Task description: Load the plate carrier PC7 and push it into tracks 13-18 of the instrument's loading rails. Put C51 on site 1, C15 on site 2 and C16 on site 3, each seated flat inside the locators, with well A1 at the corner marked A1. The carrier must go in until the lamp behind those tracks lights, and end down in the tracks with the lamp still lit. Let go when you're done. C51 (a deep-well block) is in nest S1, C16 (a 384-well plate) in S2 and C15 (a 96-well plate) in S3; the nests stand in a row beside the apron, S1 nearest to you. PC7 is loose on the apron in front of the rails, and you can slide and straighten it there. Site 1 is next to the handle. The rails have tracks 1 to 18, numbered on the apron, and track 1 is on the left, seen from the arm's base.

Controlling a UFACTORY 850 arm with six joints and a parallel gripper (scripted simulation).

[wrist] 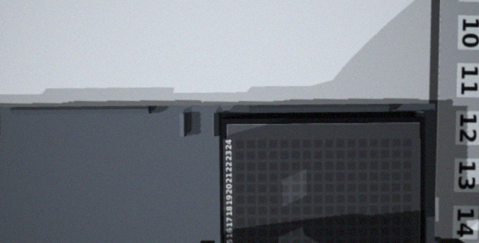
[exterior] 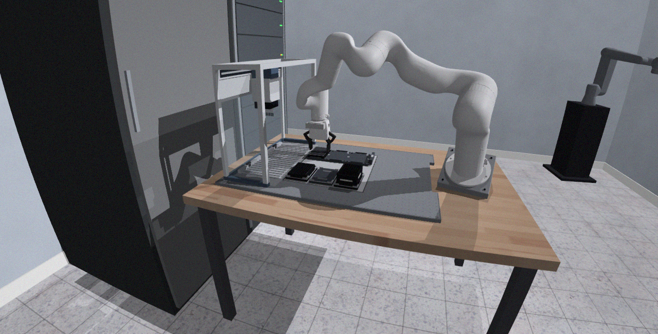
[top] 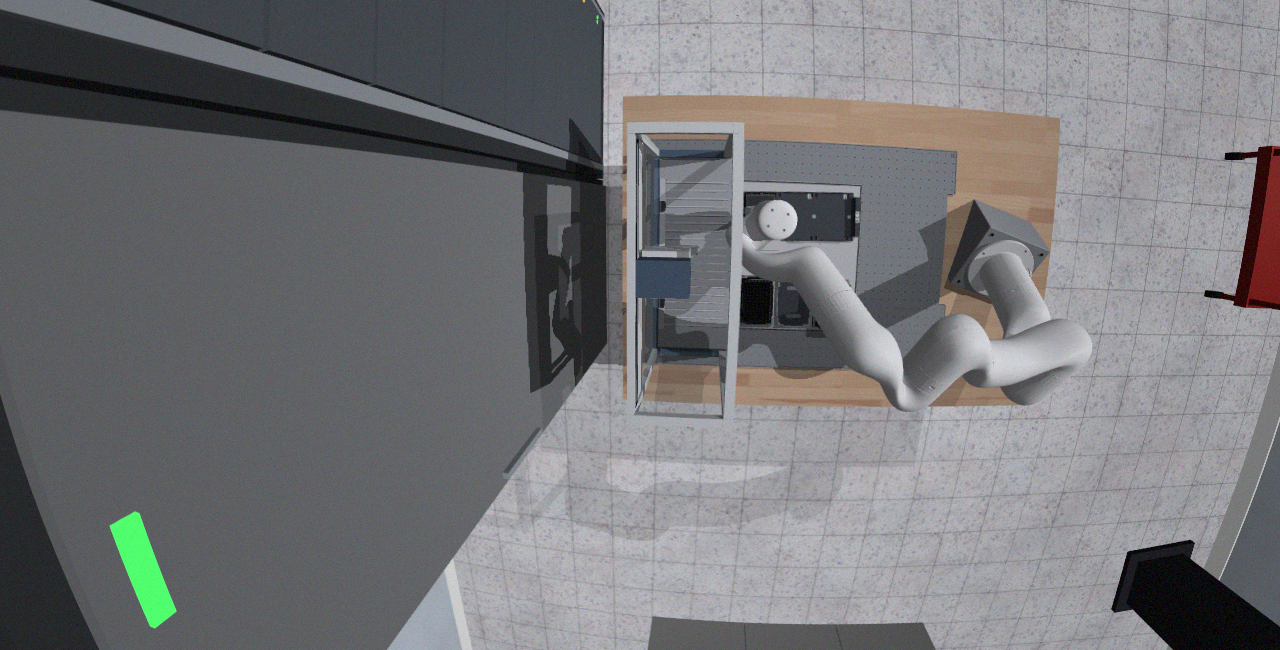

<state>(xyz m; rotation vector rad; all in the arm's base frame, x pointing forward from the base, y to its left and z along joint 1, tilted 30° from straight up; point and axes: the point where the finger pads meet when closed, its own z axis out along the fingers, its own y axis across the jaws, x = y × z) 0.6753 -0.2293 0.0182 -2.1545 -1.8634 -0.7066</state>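
Right now the plate C15 is 240 mm to the left of my hand, 30 mm ahead of it and 20 mm below it. Round my hand: nest S2: 250 mm to the left, 80 mm behind, 30 mm below; plate carrier PC7: 110 mm behind, 20 mm below, 10 mm to the left; pipetting head: 310 mm above, 240 mm ahead, 90 mm to the left.
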